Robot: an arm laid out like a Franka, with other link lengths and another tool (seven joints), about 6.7 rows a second.
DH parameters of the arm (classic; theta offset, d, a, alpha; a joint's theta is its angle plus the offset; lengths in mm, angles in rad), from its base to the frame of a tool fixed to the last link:
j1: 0 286.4 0 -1.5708
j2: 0 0 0 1.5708
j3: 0 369.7 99.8 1.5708
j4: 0 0 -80.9 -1.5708
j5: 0 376.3 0 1.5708
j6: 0 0 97.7 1.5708
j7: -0.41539 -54.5 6 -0.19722
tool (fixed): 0 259 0 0
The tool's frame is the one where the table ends.
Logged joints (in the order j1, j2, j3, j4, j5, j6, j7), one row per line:
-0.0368, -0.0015, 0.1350, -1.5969, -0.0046, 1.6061, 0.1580
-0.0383, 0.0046, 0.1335, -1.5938, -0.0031, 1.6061, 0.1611
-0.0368, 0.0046, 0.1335, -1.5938, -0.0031, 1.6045, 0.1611
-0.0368, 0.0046, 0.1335, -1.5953, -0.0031, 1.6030, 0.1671
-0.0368, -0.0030, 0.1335, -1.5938, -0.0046, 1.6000, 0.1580
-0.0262, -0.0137, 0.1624, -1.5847, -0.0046, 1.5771, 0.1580
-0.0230, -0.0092, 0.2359, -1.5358, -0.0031, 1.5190, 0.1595
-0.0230, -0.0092, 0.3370, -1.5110, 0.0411, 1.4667, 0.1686
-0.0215, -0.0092, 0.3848, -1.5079, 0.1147, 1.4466, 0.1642
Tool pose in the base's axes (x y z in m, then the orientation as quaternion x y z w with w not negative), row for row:
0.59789, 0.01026, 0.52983, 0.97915, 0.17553, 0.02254, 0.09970
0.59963, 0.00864, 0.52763, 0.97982, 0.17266, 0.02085, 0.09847
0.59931, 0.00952, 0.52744, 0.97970, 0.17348, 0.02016, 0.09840
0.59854, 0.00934, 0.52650, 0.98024, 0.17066, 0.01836, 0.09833
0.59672, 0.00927, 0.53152, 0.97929, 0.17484, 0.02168, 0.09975
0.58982, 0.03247, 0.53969, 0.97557, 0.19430, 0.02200, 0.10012
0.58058, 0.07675, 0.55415, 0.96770, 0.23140, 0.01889, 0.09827
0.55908, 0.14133, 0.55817, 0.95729, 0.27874, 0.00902, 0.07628
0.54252, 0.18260, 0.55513, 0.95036, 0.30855, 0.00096, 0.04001
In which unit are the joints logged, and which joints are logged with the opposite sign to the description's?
The joints are logged in radians. Opposite sign: none.
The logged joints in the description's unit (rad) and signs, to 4 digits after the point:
-0.0368, -0.0015, 0.1350, -1.5969, -0.0046, 1.6061, 0.1580
-0.0383, 0.0046, 0.1335, -1.5938, -0.0031, 1.6061, 0.1611
-0.0368, 0.0046, 0.1335, -1.5938, -0.0031, 1.6045, 0.1611
-0.0368, 0.0046, 0.1335, -1.5953, -0.0031, 1.6030, 0.1671
-0.0368, -0.0030, 0.1335, -1.5938, -0.0046, 1.6000, 0.1580
-0.0262, -0.0137, 0.1624, -1.5847, -0.0046, 1.5771, 0.1580
-0.0230, -0.0092, 0.2359, -1.5358, -0.0031, 1.5190, 0.1595
-0.0230, -0.0092, 0.3370, -1.5110, 0.0411, 1.4667, 0.1686
-0.0215, -0.0092, 0.3848, -1.5079, 0.1147, 1.4466, 0.1642

